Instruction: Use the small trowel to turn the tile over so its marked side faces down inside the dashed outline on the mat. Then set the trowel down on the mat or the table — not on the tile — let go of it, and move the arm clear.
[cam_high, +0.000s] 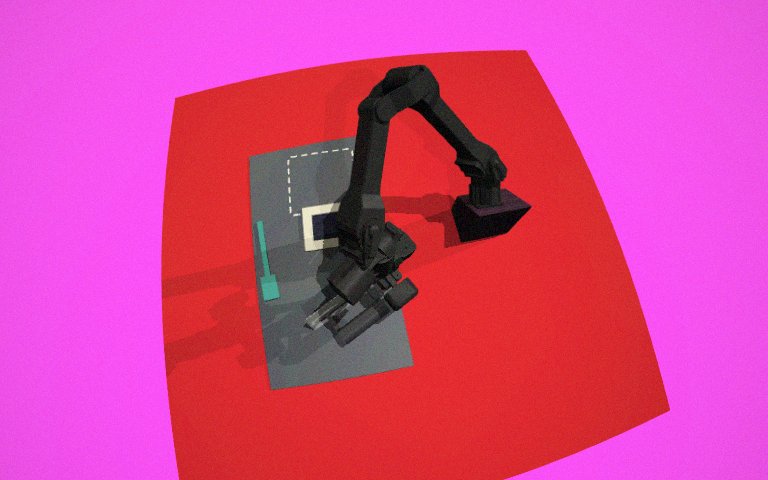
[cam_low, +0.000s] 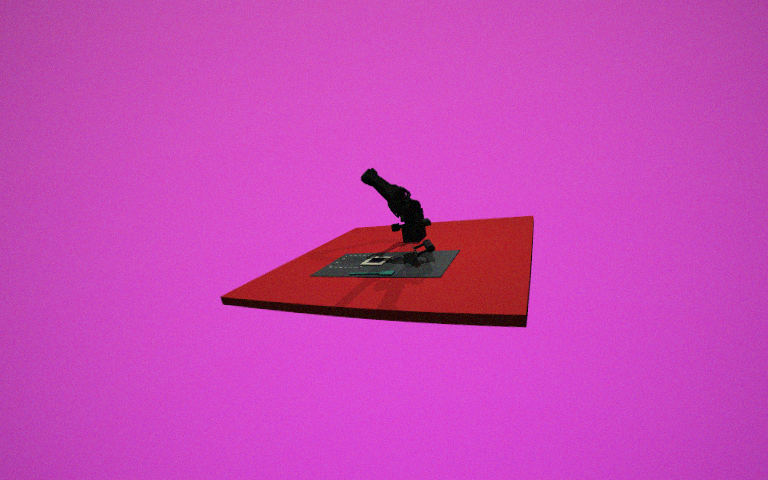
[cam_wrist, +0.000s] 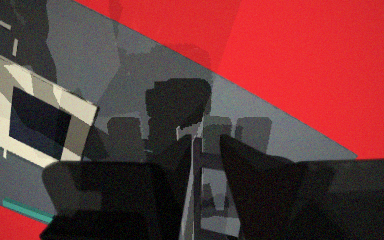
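Right now the grey mat is 130 mm ahead of my gripper tip, 100 mm to the right of it and 80 mm below it. From my gripper tip the other things lie so: teal trowel 270 mm ahead, 70 mm to the right, 60 mm below; then tile 160 mm to the right, 110 mm ahead, 60 mm below.
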